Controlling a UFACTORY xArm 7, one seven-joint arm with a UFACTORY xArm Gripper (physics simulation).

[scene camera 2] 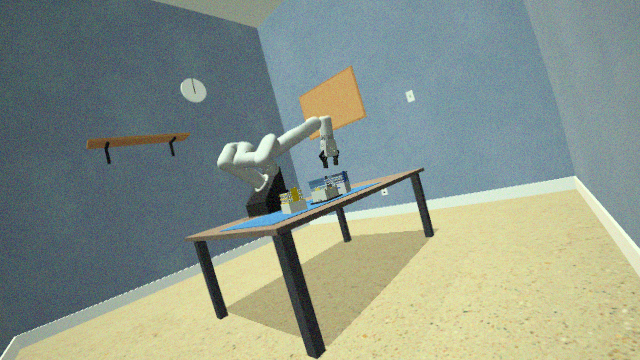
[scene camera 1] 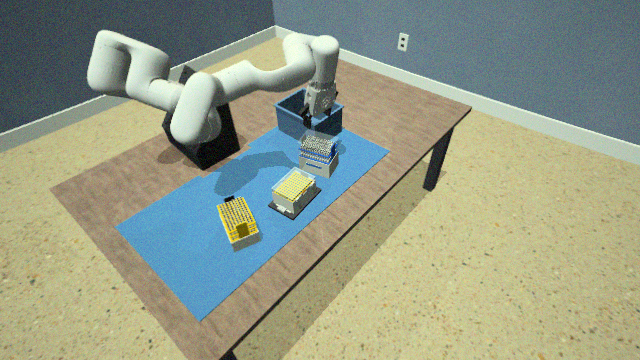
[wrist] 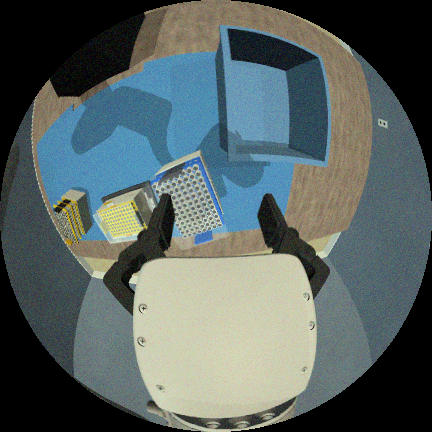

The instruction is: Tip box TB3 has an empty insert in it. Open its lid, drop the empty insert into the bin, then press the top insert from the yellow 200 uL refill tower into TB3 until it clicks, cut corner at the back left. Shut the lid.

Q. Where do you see a blue bin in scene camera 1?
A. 289,121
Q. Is my gripper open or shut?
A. Open.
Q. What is my gripper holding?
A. Nothing.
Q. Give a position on a blue mat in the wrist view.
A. At 120,136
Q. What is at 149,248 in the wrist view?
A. My gripper.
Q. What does the blue-trimmed tip box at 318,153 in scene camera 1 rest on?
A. A blue mat.
